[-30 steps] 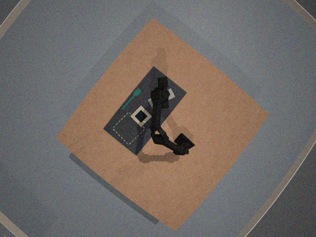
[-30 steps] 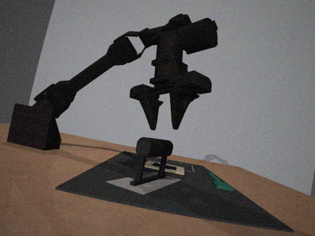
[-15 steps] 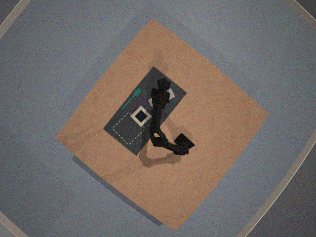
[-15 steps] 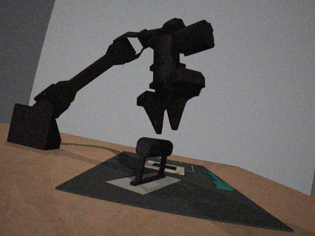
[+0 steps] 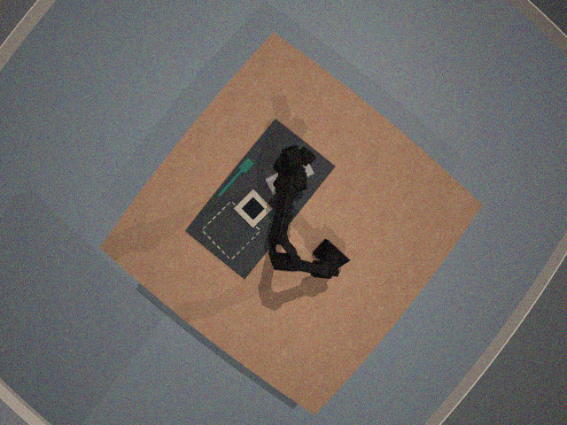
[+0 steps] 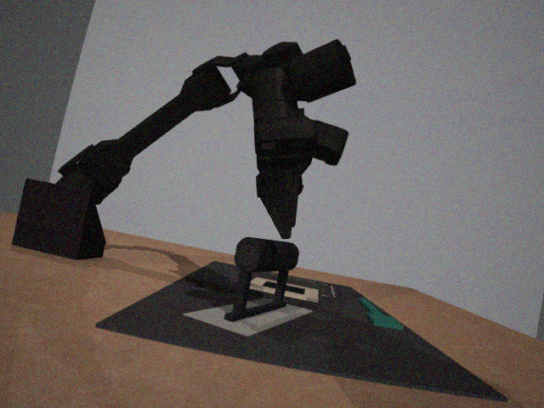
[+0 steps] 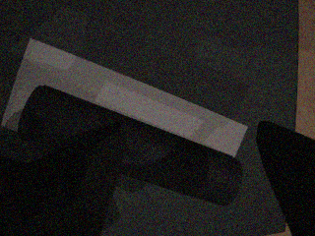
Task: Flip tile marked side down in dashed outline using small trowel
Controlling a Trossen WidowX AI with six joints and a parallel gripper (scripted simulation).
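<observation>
My gripper tip is now 180 mm to the right of the dark mat, 120 mm above it and 10 mm short of it. Also, from my gripper tip: tile: 230 mm to the left, 100 mm below; teal trowel: 170 mm to the left, 150 mm ahead, 100 mm below.
</observation>
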